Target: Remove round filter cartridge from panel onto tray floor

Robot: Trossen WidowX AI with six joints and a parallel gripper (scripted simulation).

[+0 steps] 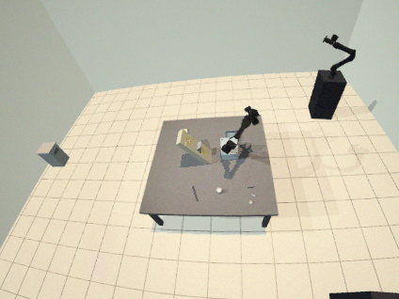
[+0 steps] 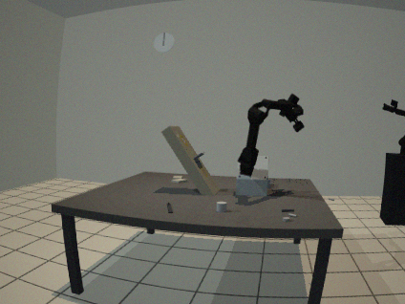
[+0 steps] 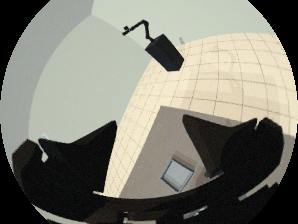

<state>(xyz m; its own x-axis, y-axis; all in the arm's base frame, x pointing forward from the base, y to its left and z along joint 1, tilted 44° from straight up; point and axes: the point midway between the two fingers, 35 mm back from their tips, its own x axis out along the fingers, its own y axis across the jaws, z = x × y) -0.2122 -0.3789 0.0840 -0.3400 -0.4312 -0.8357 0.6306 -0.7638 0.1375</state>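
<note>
My gripper tip is now 640 mm short of the round white filter cartridge, 300 mm to the right of it and 130 mm above it. Round my gripper tip: grey square tray 400 mm below, 240 mm ahead, 40 mm to the right.
</note>
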